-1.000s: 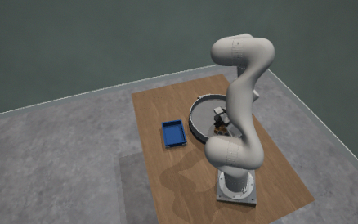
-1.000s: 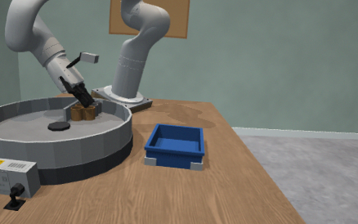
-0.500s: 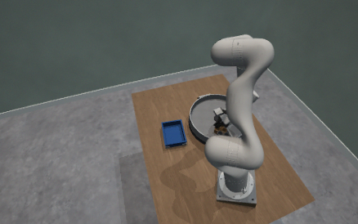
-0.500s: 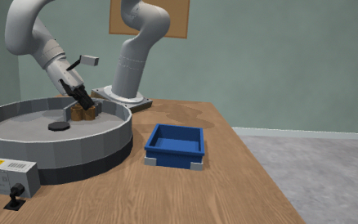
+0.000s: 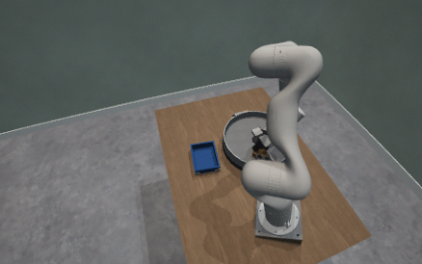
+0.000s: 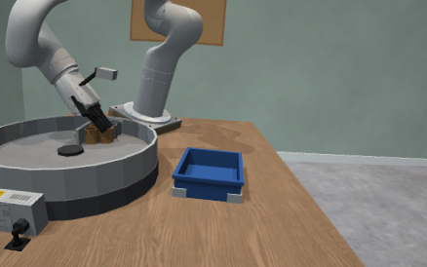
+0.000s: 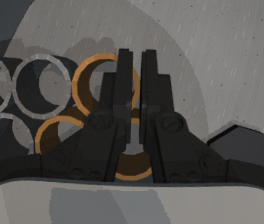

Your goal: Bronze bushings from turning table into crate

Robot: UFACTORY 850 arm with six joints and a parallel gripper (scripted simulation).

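Now: the blue crate 27 cm to the left of my hand, 12 cm ahead of it and 8 cm below it. The rest, counted from my hand: turning table: 7 cm to the right, 7 cm ahead, 6 cm below.
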